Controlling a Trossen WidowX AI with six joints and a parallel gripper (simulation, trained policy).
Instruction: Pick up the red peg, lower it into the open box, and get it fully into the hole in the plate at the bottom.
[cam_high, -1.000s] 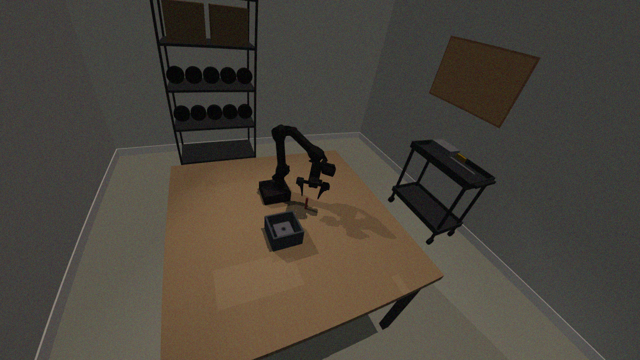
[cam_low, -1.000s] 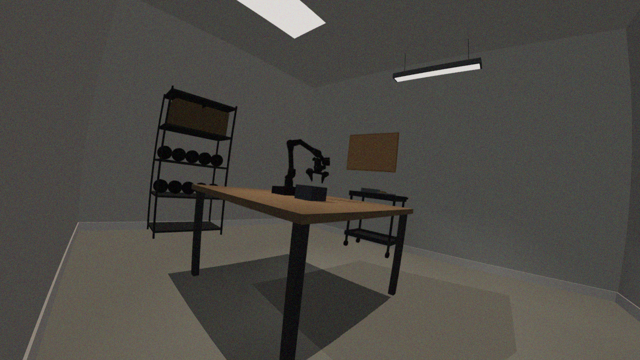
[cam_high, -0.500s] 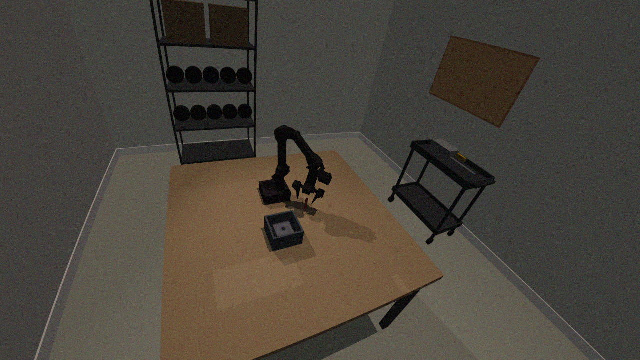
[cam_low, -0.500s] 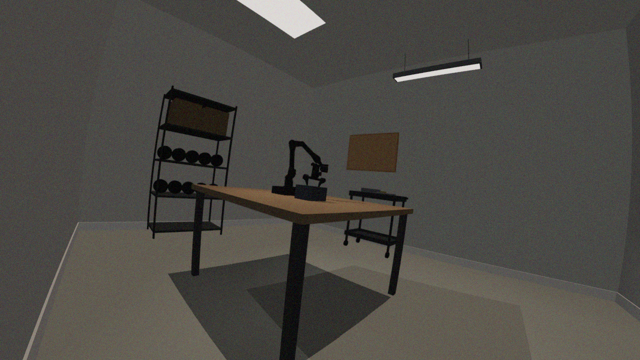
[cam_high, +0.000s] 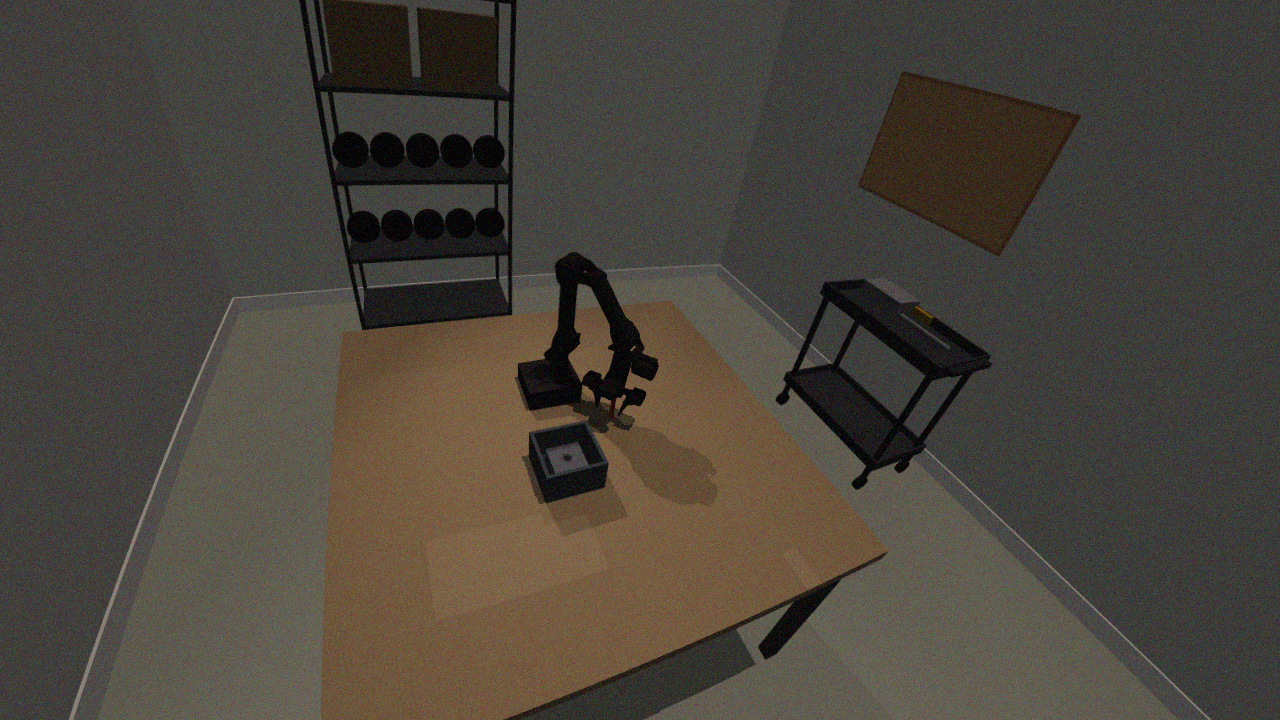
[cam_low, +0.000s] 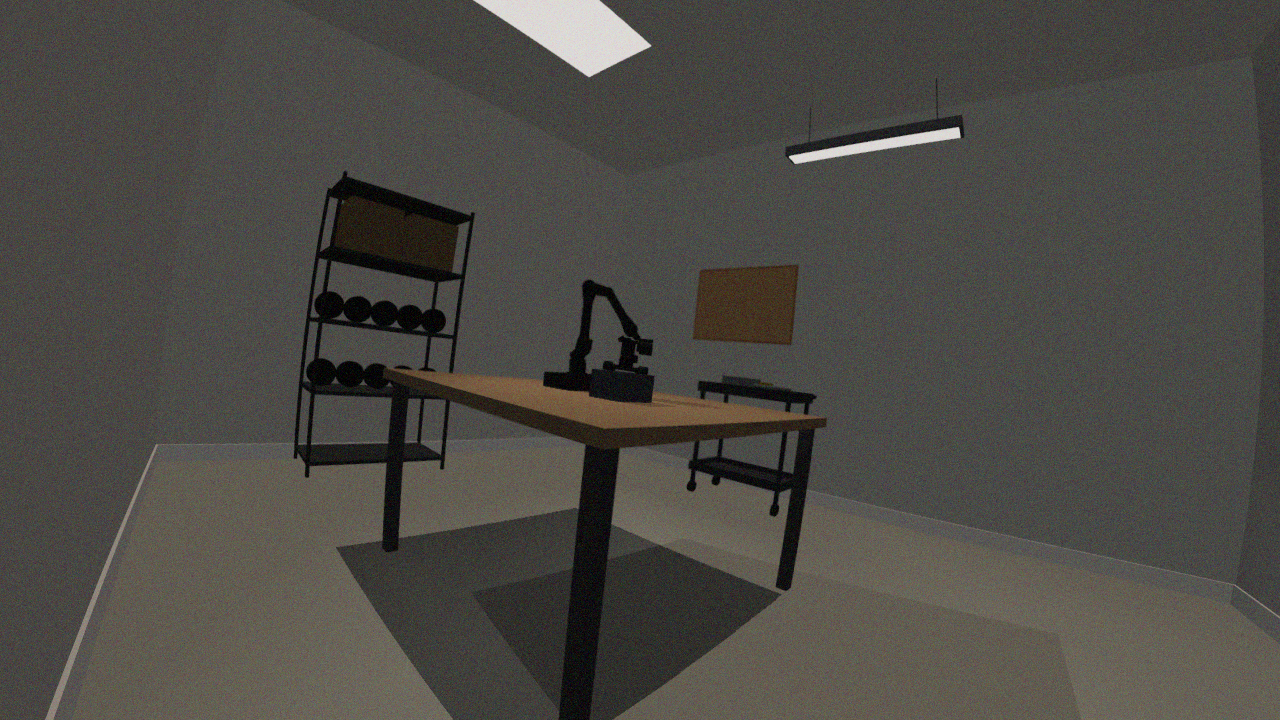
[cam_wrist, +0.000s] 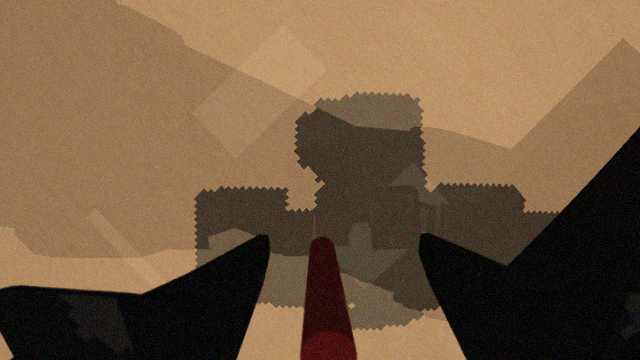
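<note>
Now: the light plate 13 cm ahead of my gripper tip, 21 cm to the right of it and 2 cm above it. From my gripper tip the other things lie so: red peg (1 cm to the left, 1 cm above); then dark box (13 cm ahead, 21 cm to the right).
</note>
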